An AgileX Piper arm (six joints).
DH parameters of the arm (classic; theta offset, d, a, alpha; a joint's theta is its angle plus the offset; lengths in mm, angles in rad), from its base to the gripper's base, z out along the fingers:
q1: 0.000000 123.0 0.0 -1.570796
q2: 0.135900 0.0 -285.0 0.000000
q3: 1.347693 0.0 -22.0 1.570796
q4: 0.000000 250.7 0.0 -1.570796
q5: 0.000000 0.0 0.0 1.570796
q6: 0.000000 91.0 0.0 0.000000
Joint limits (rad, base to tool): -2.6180..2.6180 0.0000..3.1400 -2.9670..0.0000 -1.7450..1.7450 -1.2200..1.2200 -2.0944..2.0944
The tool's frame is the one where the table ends.
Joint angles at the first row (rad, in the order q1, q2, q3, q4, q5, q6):
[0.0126 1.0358 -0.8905 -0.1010 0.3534 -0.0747]
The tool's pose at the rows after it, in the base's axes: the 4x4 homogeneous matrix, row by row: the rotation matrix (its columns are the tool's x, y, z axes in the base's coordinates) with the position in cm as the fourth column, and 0 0 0 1 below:
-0.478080 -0.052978 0.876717 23.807; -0.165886 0.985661 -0.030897 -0.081; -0.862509 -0.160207 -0.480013 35.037; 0 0 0 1
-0.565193 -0.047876 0.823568 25.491; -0.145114 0.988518 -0.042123 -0.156; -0.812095 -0.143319 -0.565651 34.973; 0 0 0 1
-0.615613 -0.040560 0.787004 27.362; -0.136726 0.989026 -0.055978 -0.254; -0.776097 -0.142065 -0.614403 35.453; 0 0 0 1
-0.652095 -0.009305 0.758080 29.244; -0.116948 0.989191 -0.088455 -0.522; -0.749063 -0.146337 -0.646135 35.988; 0 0 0 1
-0.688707 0.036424 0.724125 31.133; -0.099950 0.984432 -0.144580 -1.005; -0.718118 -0.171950 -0.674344 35.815; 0 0 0 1
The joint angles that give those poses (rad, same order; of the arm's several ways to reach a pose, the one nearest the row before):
[0.0126 1.1012 -0.9335 -0.1025 0.4226 -0.0671]
[0.0126 1.1807 -1.0153 -0.1047 0.5264 -0.0480]
[0.0126 1.2601 -1.1124 -0.1160 0.6059 -0.0341]
[0.0127 1.3368 -1.2100 -0.1579 0.6731 0.0145]
[0.0127 1.4140 -1.2853 -0.2344 0.7233 0.0847]

